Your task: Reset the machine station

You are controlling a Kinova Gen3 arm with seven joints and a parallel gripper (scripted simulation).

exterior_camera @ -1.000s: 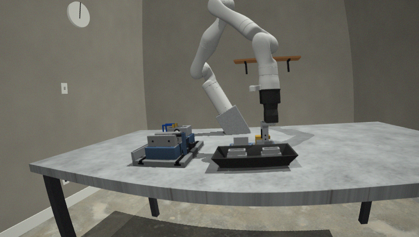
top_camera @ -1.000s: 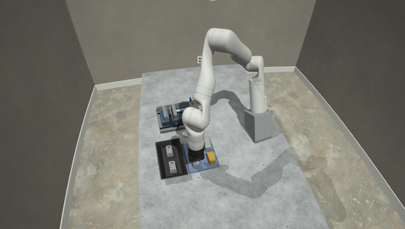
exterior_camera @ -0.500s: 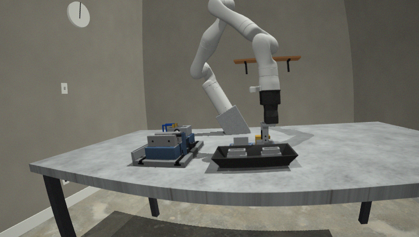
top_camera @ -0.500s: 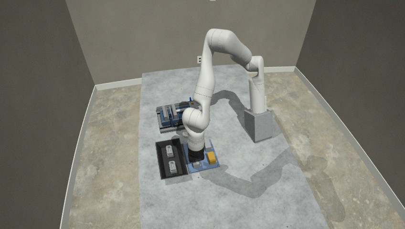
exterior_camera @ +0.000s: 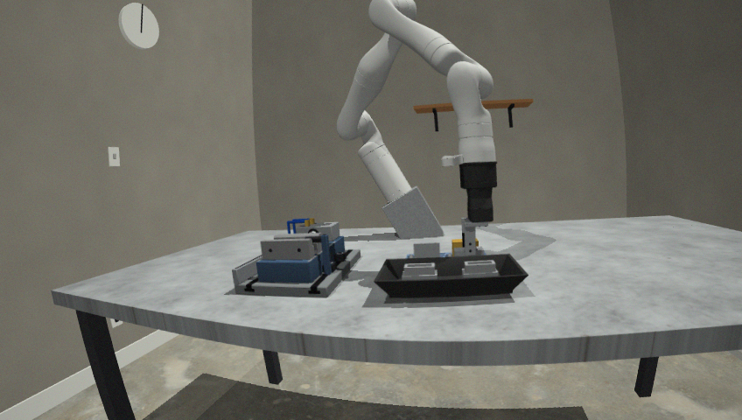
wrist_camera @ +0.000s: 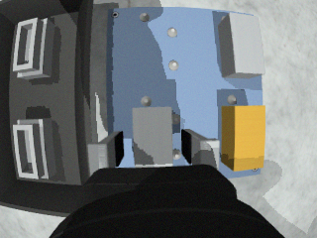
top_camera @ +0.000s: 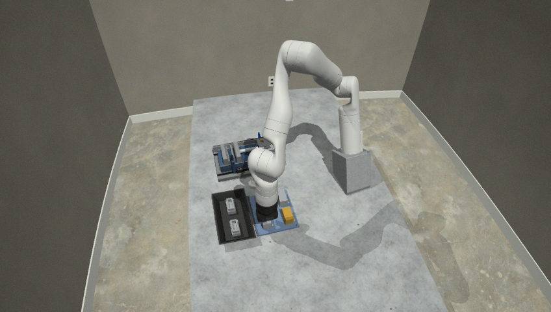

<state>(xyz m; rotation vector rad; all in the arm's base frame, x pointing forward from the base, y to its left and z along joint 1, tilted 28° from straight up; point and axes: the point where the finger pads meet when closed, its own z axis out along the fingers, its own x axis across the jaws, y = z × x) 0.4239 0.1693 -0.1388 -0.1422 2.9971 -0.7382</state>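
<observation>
The yellow brass blank is 90 mm behind my hand, 10 mm to the right of it and 30 mm below it. Also, from my hand: vise (30 mm ahead, 350 mm to the right, 20 mm below).
</observation>
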